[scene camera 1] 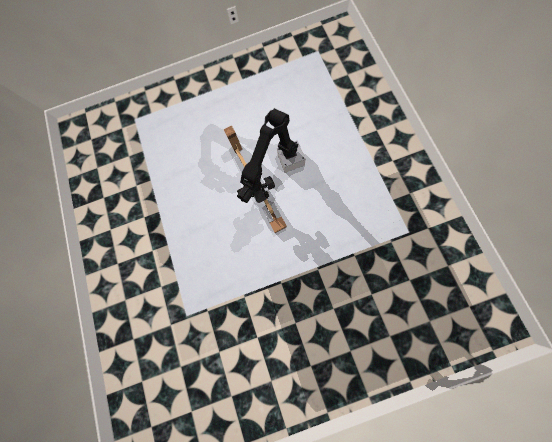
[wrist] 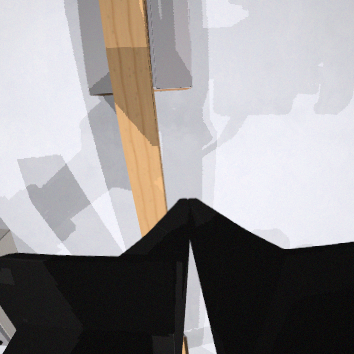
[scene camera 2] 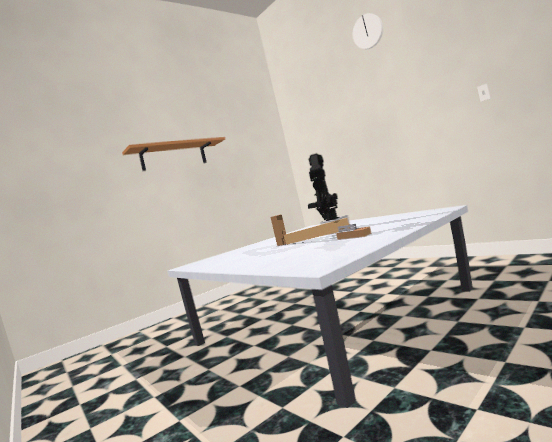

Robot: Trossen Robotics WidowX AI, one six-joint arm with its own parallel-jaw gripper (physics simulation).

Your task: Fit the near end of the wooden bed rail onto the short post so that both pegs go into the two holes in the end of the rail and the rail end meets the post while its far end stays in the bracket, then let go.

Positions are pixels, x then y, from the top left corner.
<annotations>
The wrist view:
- my gripper: 187, 206
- wooden bed rail: 126, 42
</annotations>
